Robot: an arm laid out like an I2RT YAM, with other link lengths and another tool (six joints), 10 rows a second.
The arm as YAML. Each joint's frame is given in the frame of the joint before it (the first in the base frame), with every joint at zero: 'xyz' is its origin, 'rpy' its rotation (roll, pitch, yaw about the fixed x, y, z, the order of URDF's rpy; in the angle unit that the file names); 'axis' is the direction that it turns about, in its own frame. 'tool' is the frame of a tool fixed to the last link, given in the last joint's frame.
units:
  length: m
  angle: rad
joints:
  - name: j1
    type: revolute
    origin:
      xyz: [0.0, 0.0, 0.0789]
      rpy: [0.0, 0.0, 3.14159]
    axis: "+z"
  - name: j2
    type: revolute
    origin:
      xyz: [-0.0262, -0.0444, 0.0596]
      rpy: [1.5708, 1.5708, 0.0]
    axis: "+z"
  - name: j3
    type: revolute
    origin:
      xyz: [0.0, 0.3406, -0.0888]
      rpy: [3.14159, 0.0, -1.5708]
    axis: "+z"
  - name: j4
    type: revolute
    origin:
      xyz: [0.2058, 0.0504, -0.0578]
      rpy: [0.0, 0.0, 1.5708]
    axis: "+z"
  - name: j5
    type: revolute
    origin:
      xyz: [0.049, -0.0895, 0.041]
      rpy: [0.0, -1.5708, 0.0]
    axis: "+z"
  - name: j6
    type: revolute
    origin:
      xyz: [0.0, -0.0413, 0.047]
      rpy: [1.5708, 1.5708, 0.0]
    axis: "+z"
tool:
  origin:
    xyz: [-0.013, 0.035, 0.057]
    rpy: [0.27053, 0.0, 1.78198]
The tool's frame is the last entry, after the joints.
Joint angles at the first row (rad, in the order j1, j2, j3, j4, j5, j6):
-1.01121, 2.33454, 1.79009, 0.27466, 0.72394, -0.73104
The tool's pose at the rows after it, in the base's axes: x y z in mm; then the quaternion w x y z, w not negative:
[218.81 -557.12 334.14 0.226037 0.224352 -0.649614 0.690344]
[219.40 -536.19 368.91 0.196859 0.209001 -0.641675 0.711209]
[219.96 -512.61 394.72 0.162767 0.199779 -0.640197 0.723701]
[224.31 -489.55 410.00 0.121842 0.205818 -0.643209 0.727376]
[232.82 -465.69 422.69 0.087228 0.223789 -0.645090 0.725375]
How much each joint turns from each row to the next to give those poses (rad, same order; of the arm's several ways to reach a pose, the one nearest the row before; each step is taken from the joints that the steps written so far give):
0.01314, -0.08307, -0.03973, 0.01490, -0.01415, 0.00128
0.01968, -0.08858, -0.02202, -0.03222, -0.02049, 0.04351
0.02312, -0.08764, -0.03266, -0.04782, -0.02682, 0.05431
0.02752, -0.07724, -0.03710, -0.05732, -0.04736, 0.04993
0.03688, -0.06707, -0.02521, -0.06416, -0.04036, 0.02583

